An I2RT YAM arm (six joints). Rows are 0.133 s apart.
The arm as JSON. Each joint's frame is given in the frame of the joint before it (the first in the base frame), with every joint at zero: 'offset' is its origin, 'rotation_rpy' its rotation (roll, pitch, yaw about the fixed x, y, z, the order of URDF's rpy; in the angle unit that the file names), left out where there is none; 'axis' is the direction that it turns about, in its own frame. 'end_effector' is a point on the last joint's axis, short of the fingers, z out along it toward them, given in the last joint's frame.
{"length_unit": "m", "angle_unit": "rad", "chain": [
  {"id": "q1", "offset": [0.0, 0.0, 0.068], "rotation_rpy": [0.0, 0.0, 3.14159], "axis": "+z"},
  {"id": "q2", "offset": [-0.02, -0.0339, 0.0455], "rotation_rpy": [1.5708, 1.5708, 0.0], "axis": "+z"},
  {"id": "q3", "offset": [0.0, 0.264, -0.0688], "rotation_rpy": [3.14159, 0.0, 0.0], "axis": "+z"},
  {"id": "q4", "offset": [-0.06, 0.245, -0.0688], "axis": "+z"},
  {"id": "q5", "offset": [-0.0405, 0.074, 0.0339], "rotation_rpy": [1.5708, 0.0, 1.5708], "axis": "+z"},
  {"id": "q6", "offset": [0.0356, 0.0, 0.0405], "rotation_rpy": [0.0, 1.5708, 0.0], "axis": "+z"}
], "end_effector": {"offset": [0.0, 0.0, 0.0], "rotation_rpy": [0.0, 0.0, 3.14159]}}
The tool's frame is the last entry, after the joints.
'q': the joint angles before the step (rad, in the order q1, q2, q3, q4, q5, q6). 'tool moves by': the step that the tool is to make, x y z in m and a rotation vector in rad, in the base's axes. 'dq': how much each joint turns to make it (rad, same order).
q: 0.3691, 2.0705, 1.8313, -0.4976, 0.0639, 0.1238
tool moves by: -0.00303, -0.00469, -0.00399, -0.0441, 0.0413, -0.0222
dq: -0.0046, -0.0015, -0.0015, -0.0539, 0.0309, -0.0069
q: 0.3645, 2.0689, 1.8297, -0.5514, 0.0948, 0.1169
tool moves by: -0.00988, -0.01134, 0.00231, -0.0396, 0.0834, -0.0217
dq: -0.0145, -0.0240, 0.0001, -0.1160, 0.0107, 0.0000
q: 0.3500, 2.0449, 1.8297, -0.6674, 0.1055, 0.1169
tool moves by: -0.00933, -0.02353, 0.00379, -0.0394, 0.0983, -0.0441
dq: -0.0420, -0.0282, 0.0008, -0.1346, 0.0057, -0.0015
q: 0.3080, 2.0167, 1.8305, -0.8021, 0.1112, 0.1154
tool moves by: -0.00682, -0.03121, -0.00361, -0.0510, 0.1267, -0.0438
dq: -0.0640, -0.0084, 0.0019, -0.1433, 0.0027, -0.0248
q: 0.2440, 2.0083, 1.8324, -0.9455, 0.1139, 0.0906
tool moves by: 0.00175, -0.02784, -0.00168, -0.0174, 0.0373, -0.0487
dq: -0.0641, -0.0004, -0.0004, -0.0381, 0.0019, -0.0180
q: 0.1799, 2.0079, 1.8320, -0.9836, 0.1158, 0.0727
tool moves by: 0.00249, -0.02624, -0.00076, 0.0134, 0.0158, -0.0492
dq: -0.0634, 0.0004, 0.0000, -0.0125, -0.0199, -0.0069
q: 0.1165, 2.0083, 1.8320, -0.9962, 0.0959, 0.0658
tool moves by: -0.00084, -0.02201, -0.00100, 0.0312, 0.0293, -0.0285
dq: -0.0549, -0.0004, 0.0000, -0.0260, -0.0411, -0.0118
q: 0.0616, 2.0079, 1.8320, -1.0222, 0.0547, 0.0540
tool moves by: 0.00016, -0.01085, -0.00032, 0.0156, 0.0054, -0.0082
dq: -0.0275, 0.0004, 0.0000, -0.0038, -0.0217, -0.0122
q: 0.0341, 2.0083, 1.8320, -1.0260, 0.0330, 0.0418
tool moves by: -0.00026, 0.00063, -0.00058, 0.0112, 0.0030, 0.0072
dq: 0.0004, 0.0000, -0.0019, -0.0007, -0.0130, -0.0023
